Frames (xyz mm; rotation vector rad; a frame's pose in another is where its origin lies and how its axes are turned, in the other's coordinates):
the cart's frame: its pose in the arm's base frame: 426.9 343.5 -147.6 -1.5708 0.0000 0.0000
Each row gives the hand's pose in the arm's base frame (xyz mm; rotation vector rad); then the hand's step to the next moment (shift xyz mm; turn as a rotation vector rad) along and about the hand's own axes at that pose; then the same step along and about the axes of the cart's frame.
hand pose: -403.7 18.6 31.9 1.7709 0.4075 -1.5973
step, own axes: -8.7 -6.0 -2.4 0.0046 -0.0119 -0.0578
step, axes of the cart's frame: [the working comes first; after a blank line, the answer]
step, axes of the arm's base frame: -3.8 7.8 6.6 0.0356 0.0465 -0.0086

-3.8 -6.6 7.8 0.0356 0.0086 0.0465
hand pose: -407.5 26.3 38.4 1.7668 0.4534 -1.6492
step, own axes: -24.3 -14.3 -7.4 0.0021 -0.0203 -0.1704
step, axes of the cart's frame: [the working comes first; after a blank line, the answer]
step, axes of the arm's base frame: -7.4 19.8 20.1 0.1129 0.1288 -0.0107

-7.4 -20.1 19.8 0.1129 0.0107 0.1288
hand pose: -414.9 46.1 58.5 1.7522 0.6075 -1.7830
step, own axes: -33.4 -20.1 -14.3 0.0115 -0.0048 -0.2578
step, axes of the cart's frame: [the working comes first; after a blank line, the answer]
step, axes of the arm's base frame: -3.3 27.0 31.4 0.1883 0.1750 -0.0228

-3.3 -31.4 27.0 0.1883 0.0228 0.1750
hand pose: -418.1 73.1 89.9 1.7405 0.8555 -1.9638
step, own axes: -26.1 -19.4 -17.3 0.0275 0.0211 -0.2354
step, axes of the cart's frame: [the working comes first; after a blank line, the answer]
step, axes of the arm's base frame: 4.7 22.9 28.5 0.1856 0.1428 -0.0423

4.7 -28.5 22.9 0.1856 0.0423 0.1428
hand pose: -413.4 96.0 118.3 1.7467 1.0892 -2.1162
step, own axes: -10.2 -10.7 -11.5 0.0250 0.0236 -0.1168
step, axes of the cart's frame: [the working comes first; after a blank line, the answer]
step, axes of the arm's base frame: 5.7 11.9 13.3 0.0963 0.0649 -0.0367

5.7 -13.3 11.9 0.0963 0.0367 0.0649
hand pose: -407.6 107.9 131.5 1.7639 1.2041 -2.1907
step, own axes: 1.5 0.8 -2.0 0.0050 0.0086 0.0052
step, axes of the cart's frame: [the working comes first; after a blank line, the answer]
step, axes of the arm's base frame: 1.5 1.3 -1.8 -0.0014 -0.0071 -0.0086

1.5 1.8 1.3 -0.0014 0.0086 -0.0071
